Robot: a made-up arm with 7 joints.
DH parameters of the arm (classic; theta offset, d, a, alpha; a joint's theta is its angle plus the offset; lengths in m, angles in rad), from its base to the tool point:
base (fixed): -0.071 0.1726 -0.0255 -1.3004
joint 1: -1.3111 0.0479 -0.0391 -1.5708
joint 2: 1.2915 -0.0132 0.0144 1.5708
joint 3: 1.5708 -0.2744 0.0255 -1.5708
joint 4: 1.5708 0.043 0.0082 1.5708
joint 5: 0 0.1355 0.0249 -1.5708
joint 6: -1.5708 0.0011 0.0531 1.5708
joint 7: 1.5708 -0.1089 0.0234 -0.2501
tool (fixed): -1.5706 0.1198 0 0
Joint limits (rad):
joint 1: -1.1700..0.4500
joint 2: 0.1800..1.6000
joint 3: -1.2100..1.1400
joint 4: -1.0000..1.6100
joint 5: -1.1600..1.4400
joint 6: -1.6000..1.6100
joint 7: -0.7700..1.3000
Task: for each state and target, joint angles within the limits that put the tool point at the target. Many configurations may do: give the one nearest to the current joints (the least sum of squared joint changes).
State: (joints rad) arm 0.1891 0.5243 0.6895 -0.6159 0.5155 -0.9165 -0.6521
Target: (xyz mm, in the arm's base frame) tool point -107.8 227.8 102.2
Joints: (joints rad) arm 0.4416 0.4731 0.8909 -0.8027 0.5131 -0.9595 -0.6610
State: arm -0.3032 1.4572 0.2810 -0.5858 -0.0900 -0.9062 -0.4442
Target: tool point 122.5 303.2 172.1
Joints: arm -0.1936 1.2796 0.2665 -0.3308 -0.1477 -0.8930 -0.3970
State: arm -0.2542 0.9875 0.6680 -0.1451 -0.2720 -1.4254 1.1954
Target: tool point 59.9 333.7 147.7
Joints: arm -0.1815 1.1580 0.8500 -0.2200 -0.2837 -1.4275 1.1810
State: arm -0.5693 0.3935 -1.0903 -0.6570 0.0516 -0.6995 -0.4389
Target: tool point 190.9 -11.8 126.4
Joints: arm -1.0462 0.3292 -0.9437 -0.9366 0.1033 -0.6792 -0.5486
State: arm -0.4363 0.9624 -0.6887 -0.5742 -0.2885 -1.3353 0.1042
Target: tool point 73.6 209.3 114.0
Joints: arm -0.1141 1.2635 -0.3042 -1.0000 0.1857 -1.2331 -0.3702
